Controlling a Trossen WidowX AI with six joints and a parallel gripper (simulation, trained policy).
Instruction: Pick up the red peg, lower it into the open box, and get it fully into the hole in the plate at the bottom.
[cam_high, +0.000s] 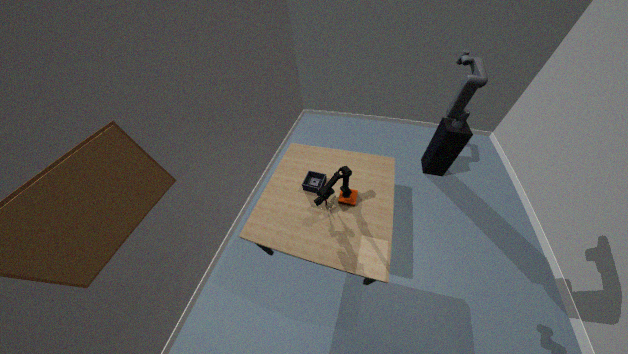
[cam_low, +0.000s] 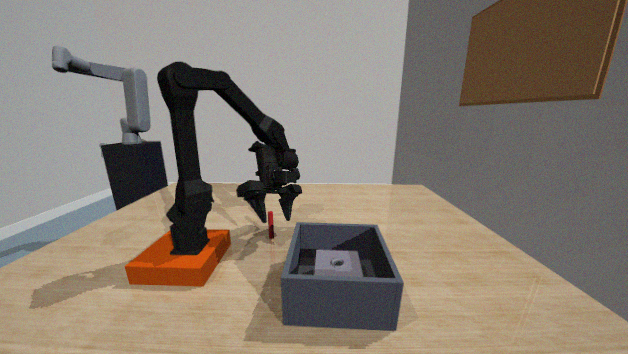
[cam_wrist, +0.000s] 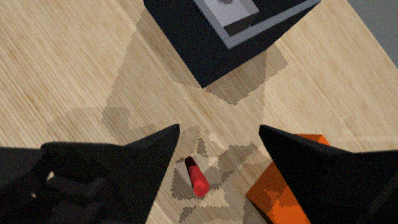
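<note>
Right now the red peg is 30 mm behind my gripper tip, 50 mm to the left of it and 30 mm below it. Round my gripper tip: grey plate 140 mm ahead, 150 mm to the right, 30 mm below; grey box 140 mm ahead, 150 mm to the right, 50 mm below.
</note>
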